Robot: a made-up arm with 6 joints. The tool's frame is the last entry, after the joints.
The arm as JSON. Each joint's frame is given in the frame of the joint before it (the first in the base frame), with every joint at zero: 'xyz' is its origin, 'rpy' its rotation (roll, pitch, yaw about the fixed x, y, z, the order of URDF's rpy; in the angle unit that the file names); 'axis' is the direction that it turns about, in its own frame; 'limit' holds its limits. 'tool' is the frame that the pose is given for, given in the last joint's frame.
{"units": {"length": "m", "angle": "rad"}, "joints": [
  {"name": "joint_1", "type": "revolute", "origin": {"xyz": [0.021, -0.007, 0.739], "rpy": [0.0, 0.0, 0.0]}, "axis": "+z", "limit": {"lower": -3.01, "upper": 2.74}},
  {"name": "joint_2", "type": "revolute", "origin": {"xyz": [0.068, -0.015, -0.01], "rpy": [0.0, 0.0, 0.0]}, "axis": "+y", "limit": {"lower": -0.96, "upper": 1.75}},
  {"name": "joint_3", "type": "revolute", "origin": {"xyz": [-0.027, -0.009, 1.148], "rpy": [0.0, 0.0, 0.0]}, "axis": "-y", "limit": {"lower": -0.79, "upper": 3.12}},
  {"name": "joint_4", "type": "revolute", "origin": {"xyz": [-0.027, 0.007, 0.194], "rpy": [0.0, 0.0, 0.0]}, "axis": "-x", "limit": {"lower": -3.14, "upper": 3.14}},
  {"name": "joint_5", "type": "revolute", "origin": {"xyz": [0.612, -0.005, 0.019], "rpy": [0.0, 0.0, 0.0]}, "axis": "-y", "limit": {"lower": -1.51, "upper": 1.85}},
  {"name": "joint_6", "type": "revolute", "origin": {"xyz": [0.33, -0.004, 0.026], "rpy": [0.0, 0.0, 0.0]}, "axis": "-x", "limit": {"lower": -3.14, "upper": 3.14}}
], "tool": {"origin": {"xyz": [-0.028, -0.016, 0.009], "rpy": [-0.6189, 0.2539, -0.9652]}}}
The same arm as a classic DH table. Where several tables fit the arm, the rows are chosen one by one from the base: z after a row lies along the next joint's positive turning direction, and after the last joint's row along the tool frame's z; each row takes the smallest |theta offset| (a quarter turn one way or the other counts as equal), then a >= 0, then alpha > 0; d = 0 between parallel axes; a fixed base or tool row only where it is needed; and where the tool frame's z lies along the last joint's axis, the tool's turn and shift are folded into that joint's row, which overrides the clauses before.
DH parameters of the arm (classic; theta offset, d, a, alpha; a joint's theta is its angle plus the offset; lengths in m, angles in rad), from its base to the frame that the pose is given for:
base (fixed): -0.3218 0 0.0221 0
joint_1: 0.3218 0.729 0.068 -1.5708
joint_2: 1.5473 0 -1.1483 3.1416
joint_3: -0.0235 0.017 -0.194 1.5708
joint_4: 0 -0.585 -0.019 -1.5708
joint_5: 0 0.009 -0.026 1.5708
joint_6: -1.3681 -0.2979 -0.0175 2.2061
tool (fixed): -2.3876 0.007 0 0
Joint limits (rad, base to tool): -3.01..2.74 -0.96..1.75 -0.79..3.12 -3.14..3.14 -1.51..1.85 -3.14..3.14

